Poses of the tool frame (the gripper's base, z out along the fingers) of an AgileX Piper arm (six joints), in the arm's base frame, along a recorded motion.
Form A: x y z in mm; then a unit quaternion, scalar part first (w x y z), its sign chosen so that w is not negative.
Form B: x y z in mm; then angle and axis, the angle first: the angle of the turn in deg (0 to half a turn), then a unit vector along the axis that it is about. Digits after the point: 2 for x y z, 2 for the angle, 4 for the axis.
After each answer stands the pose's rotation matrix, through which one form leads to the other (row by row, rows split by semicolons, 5 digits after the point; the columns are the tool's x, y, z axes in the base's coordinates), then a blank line. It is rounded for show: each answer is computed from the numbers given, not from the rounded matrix.
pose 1, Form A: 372.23, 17.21, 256.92, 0.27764, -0.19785, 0.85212, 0.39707
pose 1, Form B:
372.23, 17.21, 256.92, 147.76, -0.2059, 0.8870, 0.4133
-0.76754 -0.55767 0.31604; -0.11670 0.60638 0.78656; -0.63028 0.56684 -0.53050

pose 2, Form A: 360.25, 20.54, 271.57, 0.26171, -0.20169, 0.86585, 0.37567
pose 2, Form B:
360.25, 20.54, 271.57, 149.66, -0.2090, 0.8971, 0.3892
-0.78166 -0.54590 0.30167; -0.15263 0.63638 0.75612; -0.60474 0.54498 -0.58076

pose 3, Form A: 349.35, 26.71, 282.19, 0.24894, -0.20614, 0.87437, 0.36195
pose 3, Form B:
349.35, 26.71, 282.19, 151.17, -0.2128, 0.9028, 0.3737
-0.79107 -0.54070 0.28611; -0.18028 0.65300 0.73559; -0.58456 0.53033 -0.61404

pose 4, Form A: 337.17, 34.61, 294.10, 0.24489, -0.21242, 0.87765, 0.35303
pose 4, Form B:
337.17, 34.61, 294.10, 151.65, -0.2191, 0.9052, 0.3641
-0.78981 -0.54577 0.27988; -0.19996 0.66049 0.72372; -0.57984 0.51564 -0.63079

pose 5, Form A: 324.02, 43.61, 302.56, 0.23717, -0.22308, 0.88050, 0.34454
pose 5, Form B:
324.02, 43.61, 302.56, 152.56, -0.2296, 0.9064, 0.3547
-0.78797 -0.55627 0.26394; -0.22941 0.66306 0.71255; -0.57137 0.50092 -0.65009

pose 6, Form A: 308.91, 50.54, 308.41, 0.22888, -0.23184, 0.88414, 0.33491
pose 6, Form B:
308.91, 50.54, 308.41, 153.54, -0.2382, 0.9082, 0.3440
-0.78773 -0.56326 0.24943; -0.25665 0.66817 0.69834; -0.56001 0.48609 -0.67090

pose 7, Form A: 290.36, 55.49, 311.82, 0.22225, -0.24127, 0.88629, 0.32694
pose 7, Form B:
290.36, 55.49, 311.82, 154.32, -0.2475, 0.9090, 0.3353
-0.78479 -0.57299 0.23619; -0.28234 0.66980 0.68677; -0.55171 0.47228 -0.68743

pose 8, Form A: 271.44, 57.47, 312.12, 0.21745, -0.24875, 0.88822, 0.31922
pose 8, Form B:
271.44, 57.47, 312.12, 154.88, -0.2548, 0.9100, 0.3270
-0.78168 -0.58072 0.22748; -0.30306 0.67244 0.67526; -0.54510 0.45890 -0.70163

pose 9, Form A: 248.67, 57.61, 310.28, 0.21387, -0.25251, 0.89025, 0.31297
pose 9, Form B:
248.67, 57.61, 310.28, 155.30, -0.2585, 0.9113, 0.3204
-0.78100 -0.58347 0.22274; -0.31573 0.67658 0.66525; -0.53885 0.44924 -0.71262

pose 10, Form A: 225.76, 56.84, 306.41, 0.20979, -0.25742, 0.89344, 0.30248
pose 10, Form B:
225.76, 56.84, 306.41, 155.78, -0.2633, 0.9138, 0.3094
-0.77945 -0.58689 0.21914; -0.33306 0.68448 0.64850; -0.53060 0.43248 -0.72899

